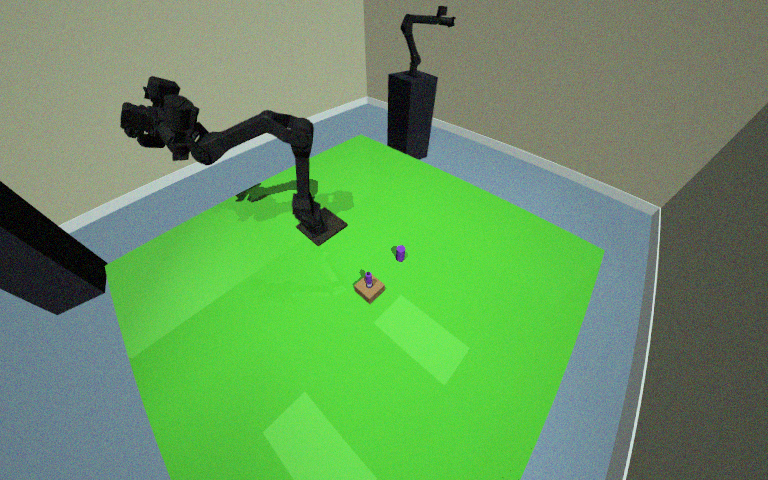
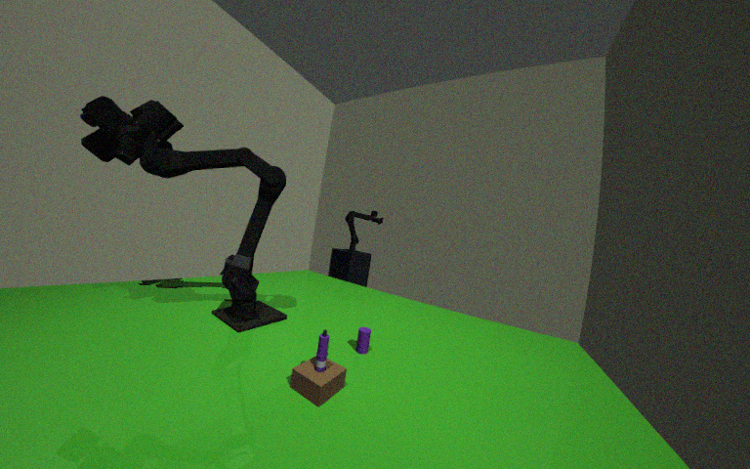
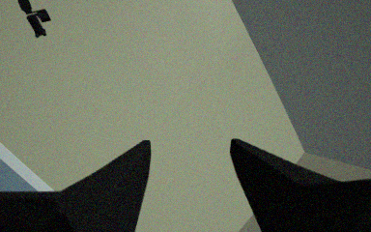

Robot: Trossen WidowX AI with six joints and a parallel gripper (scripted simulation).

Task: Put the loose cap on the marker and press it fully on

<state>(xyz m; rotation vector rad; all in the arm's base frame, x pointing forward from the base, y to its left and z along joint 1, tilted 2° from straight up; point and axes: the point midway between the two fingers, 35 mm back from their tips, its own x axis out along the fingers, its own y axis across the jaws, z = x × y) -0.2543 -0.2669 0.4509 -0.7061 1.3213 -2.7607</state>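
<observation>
My gripper tip is 560 mm short of the purple cap, 460 mm to the right of it and 440 mm above it.
</observation>
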